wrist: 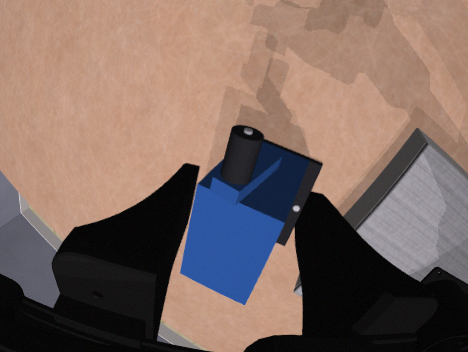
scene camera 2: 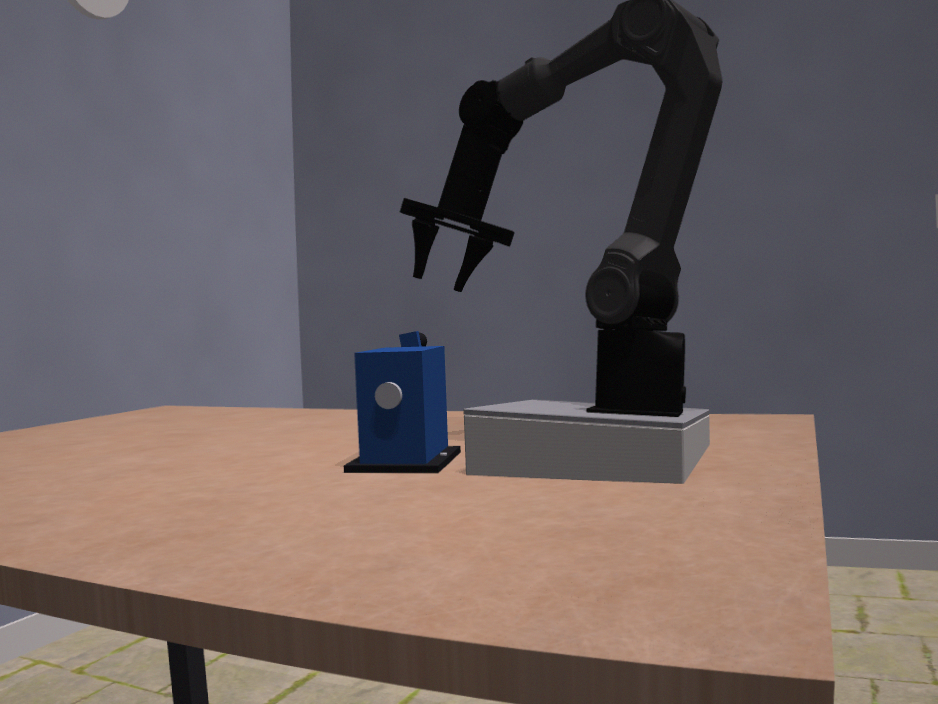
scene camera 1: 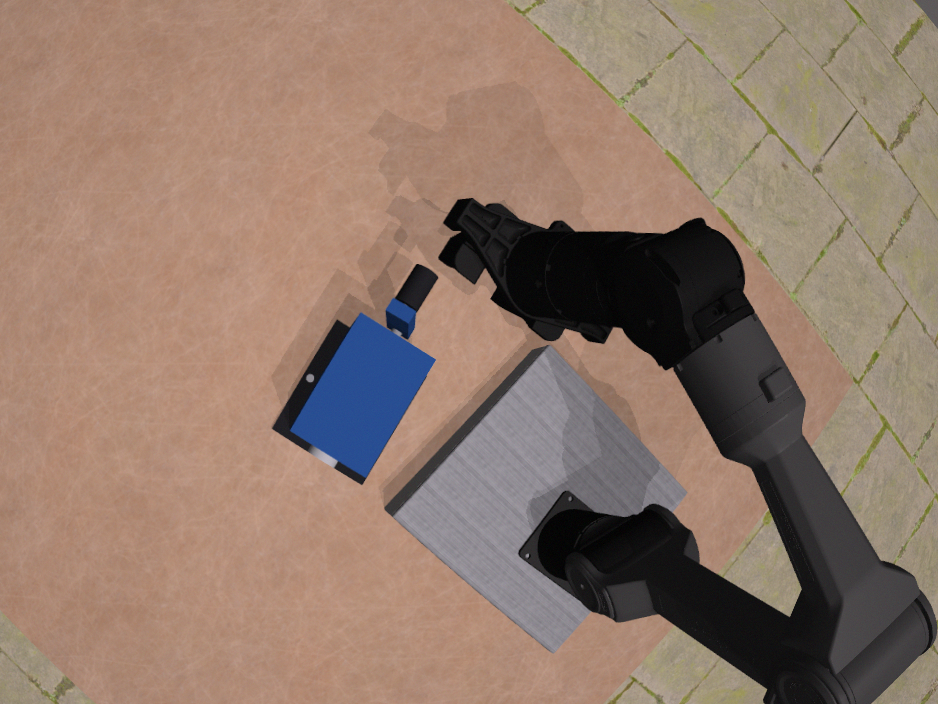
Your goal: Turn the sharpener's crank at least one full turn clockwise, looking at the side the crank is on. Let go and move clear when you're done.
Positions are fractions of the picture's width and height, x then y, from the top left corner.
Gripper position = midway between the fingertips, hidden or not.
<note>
In view: the gripper (scene camera 1: 0.51,0.38) and a crank (wrist: 0.57,0.46).
The gripper is seen too in the wrist view (wrist: 0.54,0.56) and in scene camera 2 (scene camera 2: 0.47,0.40).
</note>
